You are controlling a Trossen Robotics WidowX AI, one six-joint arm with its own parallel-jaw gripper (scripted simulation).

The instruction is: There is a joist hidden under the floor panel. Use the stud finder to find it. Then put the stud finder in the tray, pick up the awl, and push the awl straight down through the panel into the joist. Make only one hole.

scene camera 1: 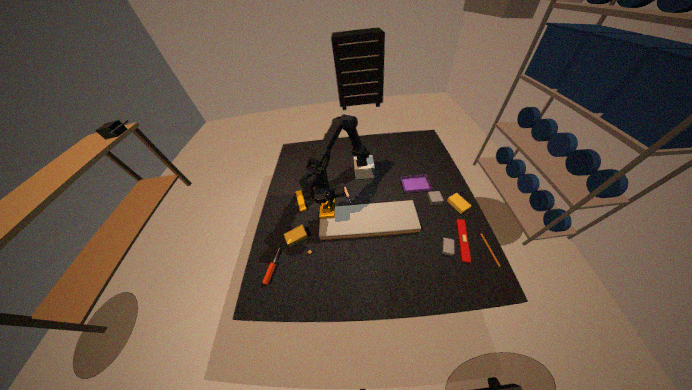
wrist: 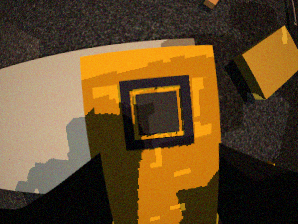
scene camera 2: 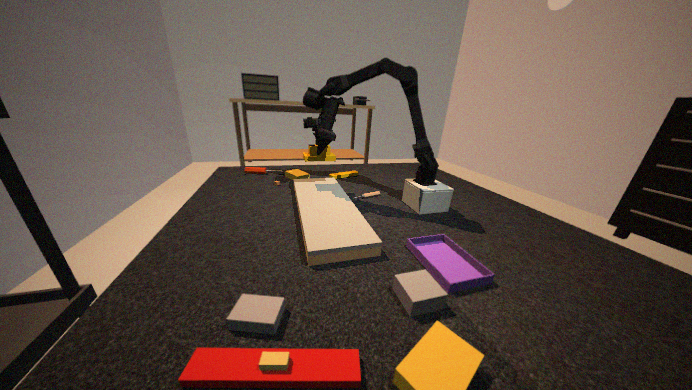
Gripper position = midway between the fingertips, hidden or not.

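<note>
There's a stud finder [wrist: 174, 170] here, and you'd see the gripper [scene camera 2: 317, 153] too, with the wrist view showing the gripper as well [wrist: 156, 150].
</note>
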